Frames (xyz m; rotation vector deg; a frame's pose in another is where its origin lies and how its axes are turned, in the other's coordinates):
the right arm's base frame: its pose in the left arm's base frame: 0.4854 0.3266 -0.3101 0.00 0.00 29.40
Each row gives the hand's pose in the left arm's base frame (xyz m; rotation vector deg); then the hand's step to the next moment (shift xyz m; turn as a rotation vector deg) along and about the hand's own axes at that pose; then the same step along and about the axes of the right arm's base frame.
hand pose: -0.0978 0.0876 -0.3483 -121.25 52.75 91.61
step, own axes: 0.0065 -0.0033 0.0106 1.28 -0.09 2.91
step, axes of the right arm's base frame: -0.0005 0.0083 -0.0098 -0.89 2.19 -2.13
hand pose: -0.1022 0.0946 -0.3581 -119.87 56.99 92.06
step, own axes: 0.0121 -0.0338 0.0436 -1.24 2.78 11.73
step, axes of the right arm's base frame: 0.0178 0.0442 -0.0304 -6.24 10.17 -2.11
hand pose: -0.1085 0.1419 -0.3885 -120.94 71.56 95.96
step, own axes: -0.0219 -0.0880 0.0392 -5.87 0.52 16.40
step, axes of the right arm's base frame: 0.0720 0.0627 -0.0256 -4.71 16.77 -0.53
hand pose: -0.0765 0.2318 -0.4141 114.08 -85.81 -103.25
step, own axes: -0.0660 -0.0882 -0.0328 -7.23 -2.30 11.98
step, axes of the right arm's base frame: 0.1131 0.0202 0.0040 0.01 14.18 0.10
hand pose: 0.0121 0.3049 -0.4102 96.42 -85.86 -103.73
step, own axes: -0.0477 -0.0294 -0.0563 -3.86 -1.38 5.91
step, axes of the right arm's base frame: 0.0755 -0.0186 0.0161 0.34 7.18 0.03
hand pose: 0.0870 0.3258 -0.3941 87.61 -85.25 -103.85
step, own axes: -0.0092 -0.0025 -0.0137 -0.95 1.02 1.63
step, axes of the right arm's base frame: 0.0147 -0.0066 0.0043 -0.68 1.68 1.14
